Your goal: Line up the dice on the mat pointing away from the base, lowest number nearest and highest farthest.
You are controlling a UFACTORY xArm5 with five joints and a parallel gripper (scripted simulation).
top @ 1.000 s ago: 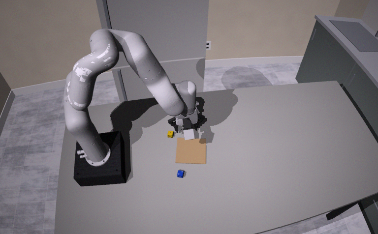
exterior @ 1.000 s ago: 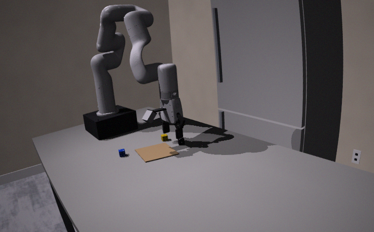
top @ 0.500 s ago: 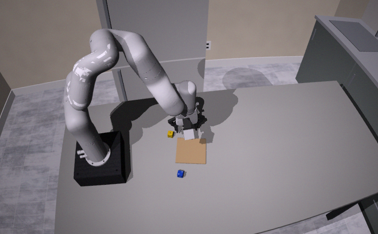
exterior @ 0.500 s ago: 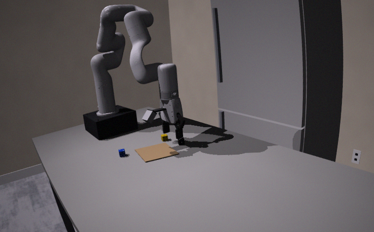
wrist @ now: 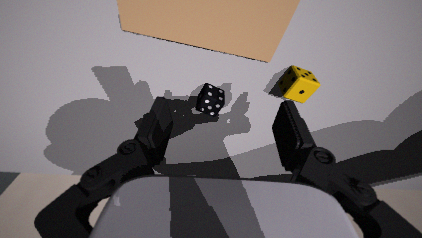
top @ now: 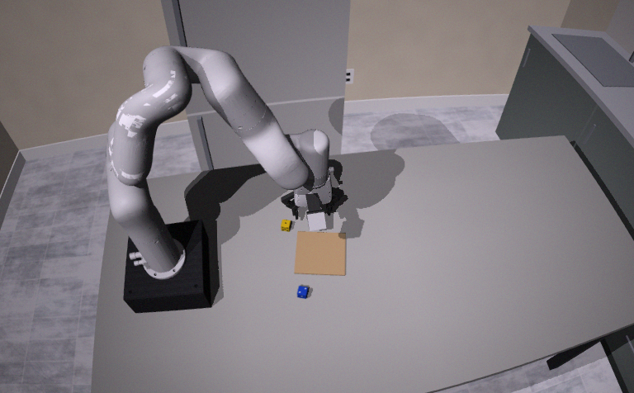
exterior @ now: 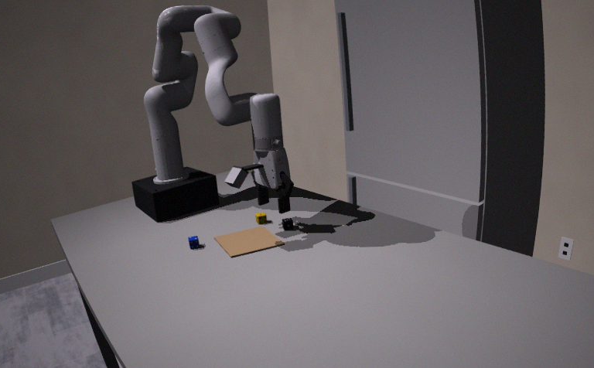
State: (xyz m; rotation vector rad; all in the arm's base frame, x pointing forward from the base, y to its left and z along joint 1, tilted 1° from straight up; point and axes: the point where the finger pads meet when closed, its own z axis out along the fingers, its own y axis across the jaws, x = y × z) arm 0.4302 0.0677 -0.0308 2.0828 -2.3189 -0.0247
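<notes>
Now: hand 80 mm past the yellow die, 60 mm above it and 10 mm to the right of it. Round my hand: black die (60 mm below, 30 mm to the left, 20 mm ahead); blue die (210 mm to the right, 80 mm behind, 60 mm below); mat (100 mm to the right, 70 mm below).
</notes>
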